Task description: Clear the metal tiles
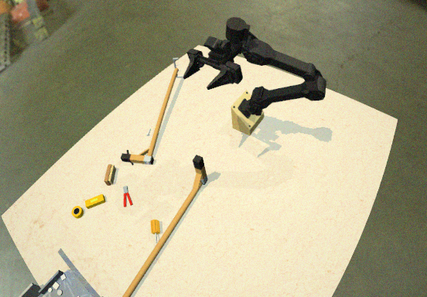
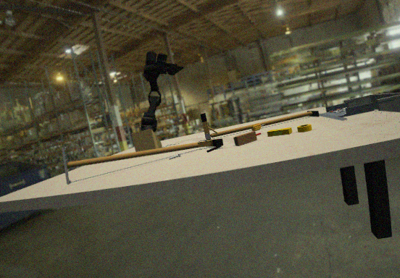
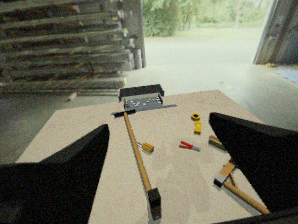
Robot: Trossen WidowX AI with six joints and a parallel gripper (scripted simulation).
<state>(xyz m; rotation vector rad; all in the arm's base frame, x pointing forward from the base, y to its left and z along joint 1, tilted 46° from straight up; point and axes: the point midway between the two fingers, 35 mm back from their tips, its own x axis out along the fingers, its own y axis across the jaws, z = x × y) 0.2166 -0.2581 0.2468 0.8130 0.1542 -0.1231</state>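
The screwdriver is 32 cm ahead of my gripper tip, 4 cm to the right of it and 40 cm below it. Round my gripper tip: yellow tape roll: 45 cm ahead, 37 cm to the right, 41 cm below; yellow level: 37 cm ahead, 34 cm to the right, 40 cm below; wooden block: 23 cm ahead, 36 cm to the right, 40 cm below.
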